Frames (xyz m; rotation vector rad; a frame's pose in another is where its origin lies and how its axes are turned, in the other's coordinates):
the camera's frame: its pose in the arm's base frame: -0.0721 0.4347 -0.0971 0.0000 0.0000 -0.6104
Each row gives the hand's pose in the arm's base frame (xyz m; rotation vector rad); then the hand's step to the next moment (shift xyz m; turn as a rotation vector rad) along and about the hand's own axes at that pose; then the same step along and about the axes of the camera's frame.
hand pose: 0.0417 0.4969 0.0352 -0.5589 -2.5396 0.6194
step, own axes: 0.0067 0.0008 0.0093 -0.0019 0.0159 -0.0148
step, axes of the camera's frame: -0.0087 -0.0050 -0.0055 0.0015 0.0216 0.0029
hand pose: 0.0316 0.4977 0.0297 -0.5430 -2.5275 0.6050
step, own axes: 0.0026 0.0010 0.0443 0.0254 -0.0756 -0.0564
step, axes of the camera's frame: -0.0141 -0.0243 -0.0344 0.0104 -0.0325 0.0915
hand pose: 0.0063 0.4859 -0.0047 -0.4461 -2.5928 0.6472
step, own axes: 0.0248 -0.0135 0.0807 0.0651 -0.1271 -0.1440
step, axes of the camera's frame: -0.0333 -0.0612 -0.0496 0.0055 -0.0300 0.2005
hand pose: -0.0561 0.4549 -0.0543 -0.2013 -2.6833 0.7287
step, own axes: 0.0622 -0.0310 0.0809 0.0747 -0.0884 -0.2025
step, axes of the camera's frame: -0.0443 -0.0920 -0.0308 -0.0185 0.0294 0.2306
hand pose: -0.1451 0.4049 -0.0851 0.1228 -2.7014 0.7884
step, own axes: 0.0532 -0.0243 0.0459 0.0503 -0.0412 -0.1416
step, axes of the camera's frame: -0.0227 -0.0705 -0.0066 -0.0243 0.0338 0.1501
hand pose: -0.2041 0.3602 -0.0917 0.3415 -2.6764 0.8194
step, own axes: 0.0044 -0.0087 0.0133 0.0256 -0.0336 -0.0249
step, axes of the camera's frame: 0.0052 -0.0150 -0.0045 0.0034 -0.0173 0.0457
